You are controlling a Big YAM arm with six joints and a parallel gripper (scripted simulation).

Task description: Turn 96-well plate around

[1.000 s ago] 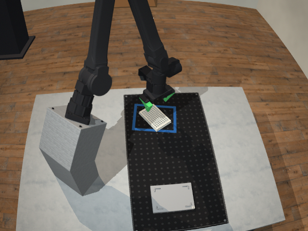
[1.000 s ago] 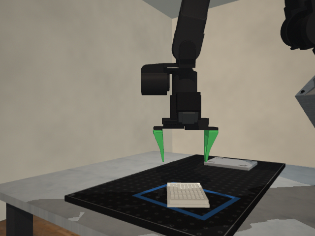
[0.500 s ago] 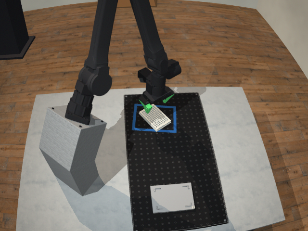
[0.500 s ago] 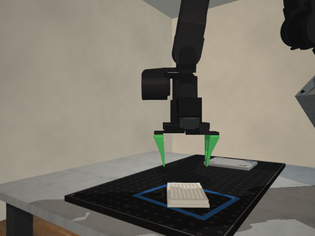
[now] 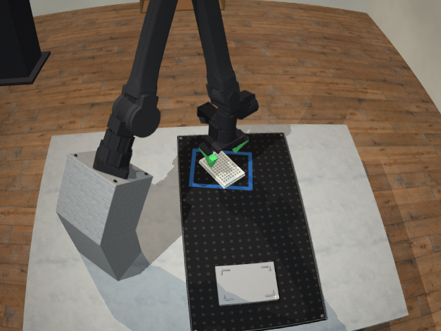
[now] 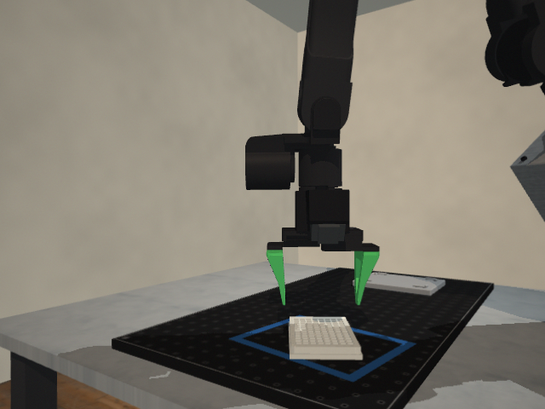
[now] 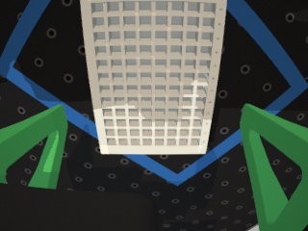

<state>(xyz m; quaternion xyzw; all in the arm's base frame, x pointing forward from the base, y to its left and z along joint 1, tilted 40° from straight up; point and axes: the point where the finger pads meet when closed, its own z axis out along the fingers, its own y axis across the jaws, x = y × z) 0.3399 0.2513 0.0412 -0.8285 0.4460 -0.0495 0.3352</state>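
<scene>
Now: the white 96-well plate 5 cm below my hand. The rest, counted from my hand: grey plate nest N1: 7 cm ahead, 40 cm to the right, 5 cm below; then A1 mark: 15 cm ahead, 44 cm to the right, 5 cm below.
</scene>
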